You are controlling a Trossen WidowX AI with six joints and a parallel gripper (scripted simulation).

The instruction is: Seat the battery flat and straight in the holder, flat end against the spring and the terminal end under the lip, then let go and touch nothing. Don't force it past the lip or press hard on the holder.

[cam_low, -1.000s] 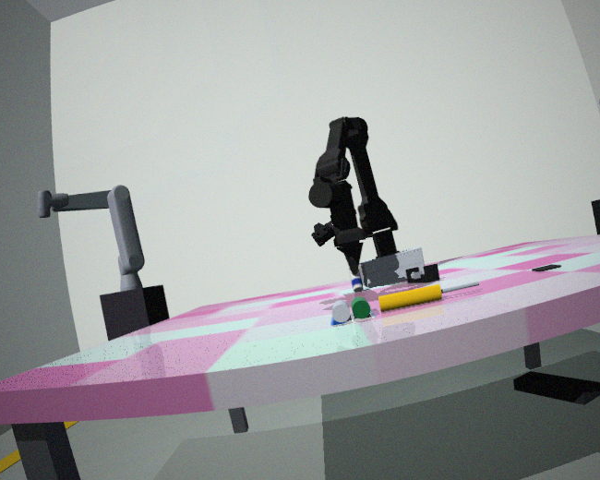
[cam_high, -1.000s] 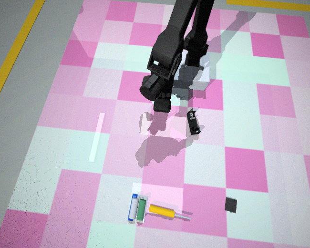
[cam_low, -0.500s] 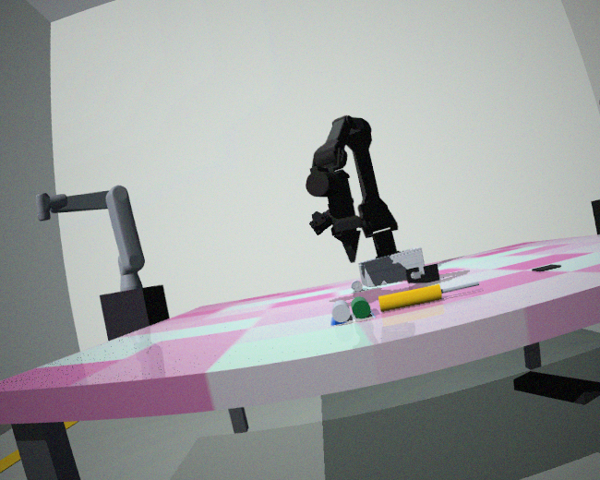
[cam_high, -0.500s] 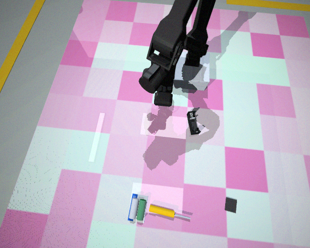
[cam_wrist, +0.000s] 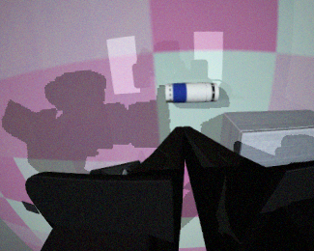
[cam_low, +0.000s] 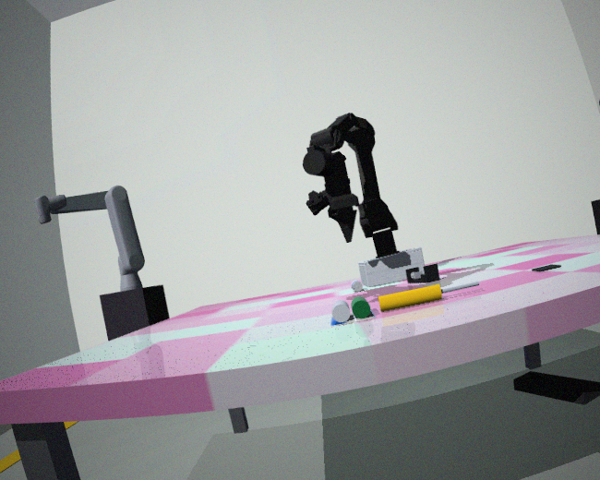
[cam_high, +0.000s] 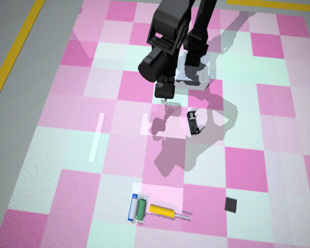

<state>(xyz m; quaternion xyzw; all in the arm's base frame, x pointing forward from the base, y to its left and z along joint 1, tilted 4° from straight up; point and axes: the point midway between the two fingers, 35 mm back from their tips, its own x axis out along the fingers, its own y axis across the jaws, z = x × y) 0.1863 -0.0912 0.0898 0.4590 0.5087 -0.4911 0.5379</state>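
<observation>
The battery lies 20 mm behind my gripper tip and 110 mm below it. Also, from my gripper tip: yellow-handled screwdriver (450 mm ahead, 110 mm to the left, 110 mm below).
</observation>
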